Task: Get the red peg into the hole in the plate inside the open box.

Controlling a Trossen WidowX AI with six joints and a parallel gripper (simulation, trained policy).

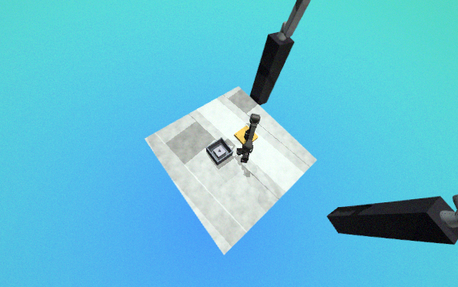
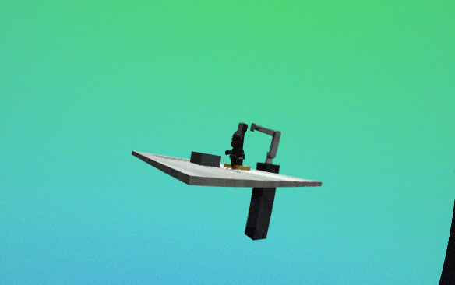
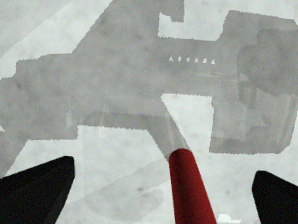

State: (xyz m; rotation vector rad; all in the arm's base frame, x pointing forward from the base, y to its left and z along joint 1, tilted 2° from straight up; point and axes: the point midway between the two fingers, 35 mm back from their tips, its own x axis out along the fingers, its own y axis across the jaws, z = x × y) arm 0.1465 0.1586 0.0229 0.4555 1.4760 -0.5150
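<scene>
Right now the red peg is 10 mm behind my gripper tip, 10 mm to the right of it and 20 mm above it. Round my gripper tip: box: 200 mm ahead, 140 mm to the right.
</scene>
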